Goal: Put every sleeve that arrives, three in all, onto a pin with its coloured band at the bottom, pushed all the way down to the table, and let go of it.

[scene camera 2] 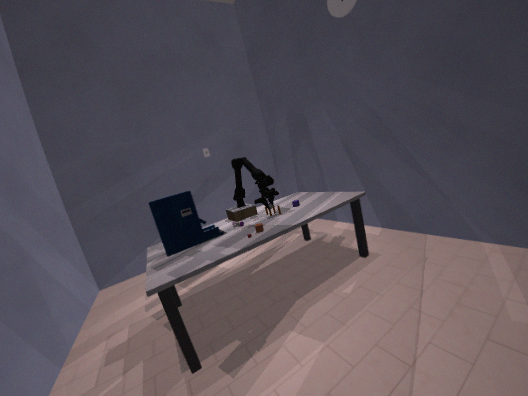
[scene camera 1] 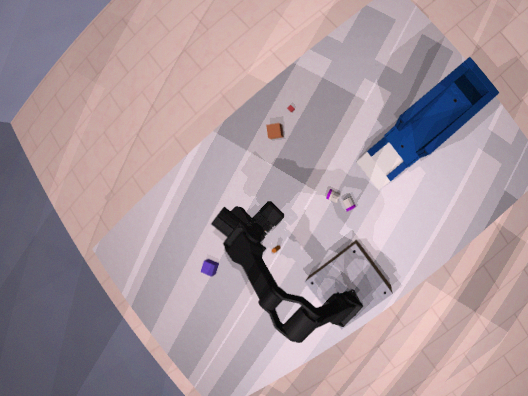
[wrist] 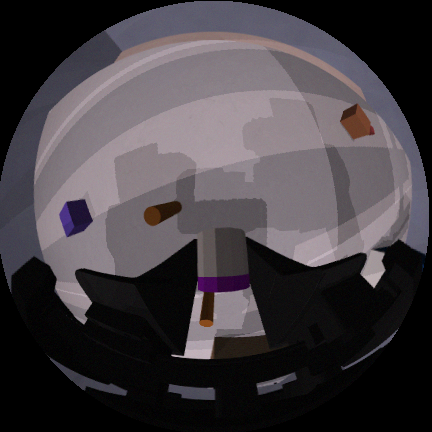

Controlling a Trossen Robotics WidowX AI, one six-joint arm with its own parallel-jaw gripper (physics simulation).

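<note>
My gripper (wrist: 220,243) (scene camera 2: 270,205) is shut on a grey-white sleeve (wrist: 222,252). In the wrist view its purple band lies toward the palm and its plain end toward the fingertips. The gripper is over the group of pins; whether the sleeve is around one is hidden. One orange-brown pin (wrist: 162,213) stands left of the sleeve in the wrist view, another pin (wrist: 207,310) shows below its band. A pin (scene camera 1: 275,249) shows beside the arm in scene camera 1. Two white sleeves with purple bands, one sleeve (scene camera 1: 334,195) and a second sleeve (scene camera 1: 348,202), lie close together between chute and pedestal.
A blue chute (scene camera 1: 435,117) (scene camera 2: 175,222) with a white plate (scene camera 1: 388,159) at its mouth stands at one end. The arm stands on a brown-sided pedestal (scene camera 1: 374,266) (scene camera 2: 241,214). A purple cube (scene camera 1: 209,267) (wrist: 76,217), an orange cube (scene camera 1: 274,131) (wrist: 355,122) and a small red cube (scene camera 1: 291,108) lie apart.
</note>
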